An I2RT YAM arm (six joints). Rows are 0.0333 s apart.
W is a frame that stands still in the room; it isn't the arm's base.
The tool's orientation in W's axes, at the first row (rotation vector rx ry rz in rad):
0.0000 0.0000 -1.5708
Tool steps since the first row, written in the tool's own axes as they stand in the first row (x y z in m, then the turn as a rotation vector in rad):
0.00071 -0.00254 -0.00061 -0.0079 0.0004 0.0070
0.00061 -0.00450 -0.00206 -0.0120 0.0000 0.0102
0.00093 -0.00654 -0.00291 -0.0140 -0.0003 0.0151
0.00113 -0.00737 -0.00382 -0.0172 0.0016 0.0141
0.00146 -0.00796 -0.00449 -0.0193 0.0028 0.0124
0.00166 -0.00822 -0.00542 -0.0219 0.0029 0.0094
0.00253 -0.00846 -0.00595 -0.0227 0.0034 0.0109
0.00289 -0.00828 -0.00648 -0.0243 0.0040 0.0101
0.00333 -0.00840 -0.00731 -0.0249 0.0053 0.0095
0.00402 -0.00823 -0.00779 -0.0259 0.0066 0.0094
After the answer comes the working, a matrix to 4 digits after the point.
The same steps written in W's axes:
-0.00254 -0.00071 -0.00061 0.0004 0.0079 0.0070
-0.00450 -0.00061 -0.00206 0.0000 0.0120 0.0102
-0.00654 -0.00093 -0.00291 -0.0003 0.0140 0.0151
-0.00737 -0.00113 -0.00382 0.0016 0.0172 0.0141
-0.00796 -0.00146 -0.00449 0.0028 0.0193 0.0124
-0.00822 -0.00166 -0.00542 0.0029 0.0219 0.0094
-0.00846 -0.00253 -0.00595 0.0034 0.0227 0.0109
-0.00828 -0.00289 -0.00648 0.0040 0.0243 0.0101
-0.00840 -0.00333 -0.00731 0.0053 0.0249 0.0095
-0.00823 -0.00402 -0.00779 0.0066 0.0259 0.0094

The tool's axes in the first row as the columns of a matrix, in W's axes (rounded; the answer above uses it unrounded):
0.0000 1.0000 0.0000
-1.0000 0.0000 0.0000
0.0000 0.0000 1.0000

